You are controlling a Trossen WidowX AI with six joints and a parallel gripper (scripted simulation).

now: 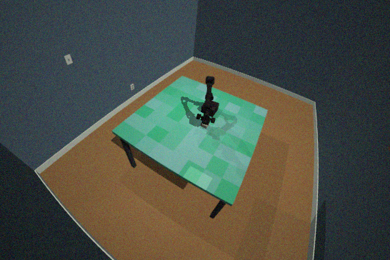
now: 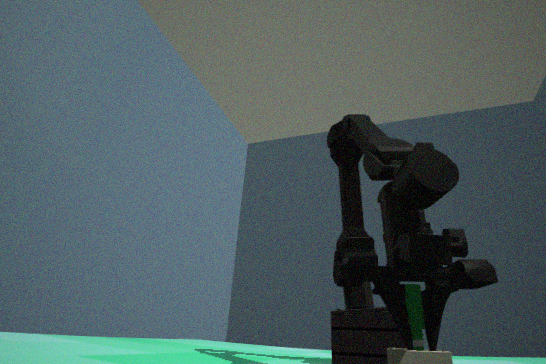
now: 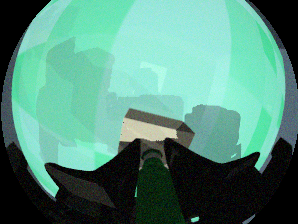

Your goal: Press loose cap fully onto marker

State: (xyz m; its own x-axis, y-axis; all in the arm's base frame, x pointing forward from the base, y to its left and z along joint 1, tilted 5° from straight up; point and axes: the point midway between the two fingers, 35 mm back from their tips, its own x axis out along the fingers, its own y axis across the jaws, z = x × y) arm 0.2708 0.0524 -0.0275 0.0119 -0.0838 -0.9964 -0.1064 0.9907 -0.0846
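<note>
The green marker is 2 cm behind my gripper tip and 3 cm above it. Also, from my gripper tip: green cap (2 cm behind, 5 cm above); pale holder block (2 cm behind, 2 cm below).
</note>
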